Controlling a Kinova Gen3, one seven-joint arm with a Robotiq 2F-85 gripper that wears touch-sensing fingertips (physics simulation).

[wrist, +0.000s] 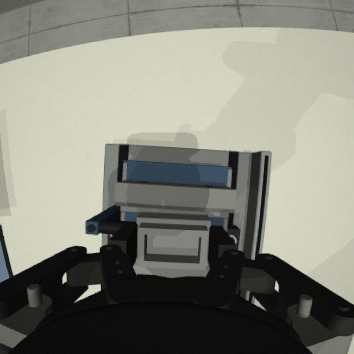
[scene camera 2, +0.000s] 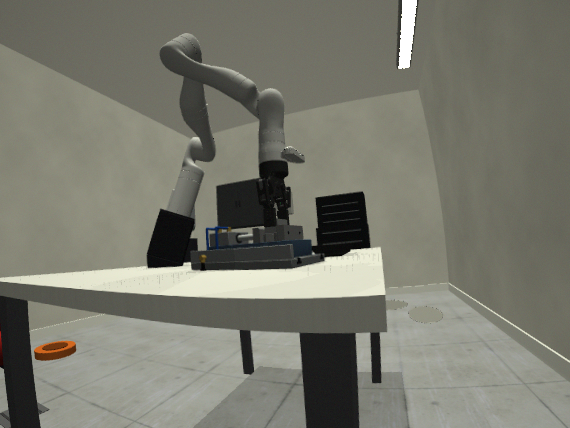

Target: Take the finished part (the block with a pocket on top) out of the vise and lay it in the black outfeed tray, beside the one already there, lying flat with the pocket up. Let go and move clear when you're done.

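The finished part (wrist: 172, 243) is a grey block with a rectangular pocket facing up. It sits in the vise (scene camera 2: 291, 233) (wrist: 175, 196), between the jaws, and in the scene view its top shows small just above them. My gripper (scene camera 2: 276, 219) (wrist: 172, 240) points down and is shut on the part, with one black finger against each side. The lower part of the block is hidden by the jaws and the gripper. I cannot clearly make out the black outfeed tray or the part in it in either view.
The vise stands on a grey base plate (scene camera 2: 242, 253) on the white table (scene camera 2: 165, 285). A blue bracket (scene camera 2: 207, 239) is at its left end in the scene view. A black slotted box (scene camera 2: 342, 220) and a dark panel (scene camera 2: 235, 204) stand behind. A blue object (wrist: 4, 267) shows at the wrist view's left edge.
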